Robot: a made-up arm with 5 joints. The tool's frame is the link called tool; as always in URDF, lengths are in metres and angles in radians. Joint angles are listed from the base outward. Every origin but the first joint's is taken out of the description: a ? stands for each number. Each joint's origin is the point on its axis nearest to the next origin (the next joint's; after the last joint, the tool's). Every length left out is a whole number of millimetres.
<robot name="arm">
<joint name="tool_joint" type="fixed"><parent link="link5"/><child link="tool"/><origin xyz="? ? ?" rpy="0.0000 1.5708 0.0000"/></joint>
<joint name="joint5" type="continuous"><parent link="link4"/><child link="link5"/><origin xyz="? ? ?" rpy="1.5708 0.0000 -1.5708"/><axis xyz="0 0 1"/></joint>
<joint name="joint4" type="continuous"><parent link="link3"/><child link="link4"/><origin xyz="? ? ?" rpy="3.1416 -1.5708 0.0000"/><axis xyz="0 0 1"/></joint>
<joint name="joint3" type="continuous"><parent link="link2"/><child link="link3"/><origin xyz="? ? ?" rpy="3.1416 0.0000 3.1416"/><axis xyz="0 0 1"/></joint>
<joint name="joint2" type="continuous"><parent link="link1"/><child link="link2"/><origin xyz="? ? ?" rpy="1.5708 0.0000 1.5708"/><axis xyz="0 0 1"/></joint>
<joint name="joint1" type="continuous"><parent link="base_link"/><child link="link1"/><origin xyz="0.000 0.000 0.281" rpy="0.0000 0.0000 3.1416"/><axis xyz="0 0 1"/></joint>
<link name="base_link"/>
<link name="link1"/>
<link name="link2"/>
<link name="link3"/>
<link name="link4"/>
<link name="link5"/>
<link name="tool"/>
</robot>
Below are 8 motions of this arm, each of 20 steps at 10 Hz.
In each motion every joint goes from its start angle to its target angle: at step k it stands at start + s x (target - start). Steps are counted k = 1, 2, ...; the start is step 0. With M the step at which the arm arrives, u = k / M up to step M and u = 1 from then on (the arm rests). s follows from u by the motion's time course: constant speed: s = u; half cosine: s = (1 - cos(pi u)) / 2; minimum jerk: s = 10 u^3 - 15 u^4 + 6 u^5.
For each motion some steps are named. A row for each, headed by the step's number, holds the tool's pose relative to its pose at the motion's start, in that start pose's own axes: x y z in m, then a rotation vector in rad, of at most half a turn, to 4 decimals.
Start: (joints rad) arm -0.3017 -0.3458 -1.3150 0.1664 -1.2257
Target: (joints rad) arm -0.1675 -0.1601 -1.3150 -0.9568 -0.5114
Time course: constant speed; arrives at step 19
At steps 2, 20:
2: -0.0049 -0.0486 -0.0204 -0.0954 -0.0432 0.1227
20: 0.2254 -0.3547 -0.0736 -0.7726 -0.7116 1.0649

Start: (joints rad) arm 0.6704 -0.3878 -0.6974 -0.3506 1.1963
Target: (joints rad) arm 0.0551 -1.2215 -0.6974 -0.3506 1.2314
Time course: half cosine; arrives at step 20
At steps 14, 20:
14: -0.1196 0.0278 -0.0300 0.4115 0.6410 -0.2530
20: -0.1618 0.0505 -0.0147 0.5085 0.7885 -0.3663

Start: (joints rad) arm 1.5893 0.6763 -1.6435 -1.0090 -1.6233
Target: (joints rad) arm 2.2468 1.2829 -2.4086 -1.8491 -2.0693
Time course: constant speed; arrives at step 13
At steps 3, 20:
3: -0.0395 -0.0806 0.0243 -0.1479 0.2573 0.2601
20: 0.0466 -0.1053 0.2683 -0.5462 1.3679 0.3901

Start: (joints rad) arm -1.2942 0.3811 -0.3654 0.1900 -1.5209
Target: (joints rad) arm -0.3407 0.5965 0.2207 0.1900 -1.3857
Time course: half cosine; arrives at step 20
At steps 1, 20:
1: -0.0024 -0.0011 0.0012 0.0006 0.0045 0.0042
20: -0.1903 -0.2692 0.3020 0.0589 0.7948 0.6068

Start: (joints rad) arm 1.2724 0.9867 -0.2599 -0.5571 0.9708
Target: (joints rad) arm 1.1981 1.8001 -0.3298 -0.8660 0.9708
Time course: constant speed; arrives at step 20
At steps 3, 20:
3: 0.0018 0.0239 0.0069 -0.1124 -0.0780 0.0104
20: 0.0092 0.1358 -0.0121 -0.6640 -0.6022 0.1547

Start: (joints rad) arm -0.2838 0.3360 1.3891 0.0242 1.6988
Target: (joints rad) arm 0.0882 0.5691 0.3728 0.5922 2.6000
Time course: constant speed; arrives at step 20
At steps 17, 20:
17: 0.1039 -0.0848 0.4165 -1.8484 -0.3240 0.5758
20: 0.0965 -0.0109 0.4941 -2.1740 -0.3797 0.6461

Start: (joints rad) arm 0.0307 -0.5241 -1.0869 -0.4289 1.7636
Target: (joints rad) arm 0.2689 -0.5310 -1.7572 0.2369 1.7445
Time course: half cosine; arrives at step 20
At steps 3, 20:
3: 0.0048 -0.0126 -0.0014 -0.0278 -0.0295 0.0240
20: 0.0683 -0.1917 0.1264 -0.6286 -0.2943 0.4035

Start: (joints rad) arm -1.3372 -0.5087 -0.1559 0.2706 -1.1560
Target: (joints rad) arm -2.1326 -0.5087 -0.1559 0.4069 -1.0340
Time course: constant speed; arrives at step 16
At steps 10, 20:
10: 0.0335 0.0277 -0.0814 0.0686 -0.4370 -0.1147
20: 0.0680 0.0471 -0.1170 0.1307 -0.6893 -0.1925

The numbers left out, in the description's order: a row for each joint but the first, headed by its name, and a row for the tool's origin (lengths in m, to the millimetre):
tool: -0.133 0.018 0.000
joint5: -0.329 -0.075 0.000
joint4: 0.046 0.150 0.000
joint3: -0.115 0.183 0.000
joint2: -0.101 0.076 0.000

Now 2 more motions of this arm.
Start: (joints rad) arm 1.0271 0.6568 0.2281 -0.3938 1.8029
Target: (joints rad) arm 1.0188 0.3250 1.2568 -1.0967 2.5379
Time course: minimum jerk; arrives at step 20
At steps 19, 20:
19: -0.0151 0.1005 0.1095 0.3515 1.0664 0.0426
20: -0.0150 0.1004 0.1097 0.3517 1.0677 0.0435

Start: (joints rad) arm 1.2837 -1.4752 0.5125 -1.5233 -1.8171
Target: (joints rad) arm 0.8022 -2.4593 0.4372 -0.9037 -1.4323
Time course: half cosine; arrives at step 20
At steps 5, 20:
5: 0.0574 0.0376 -0.0131 -0.0113 -0.1324 0.0006
20: 0.2598 0.3668 0.1467 0.3002 -0.7011 -0.2085

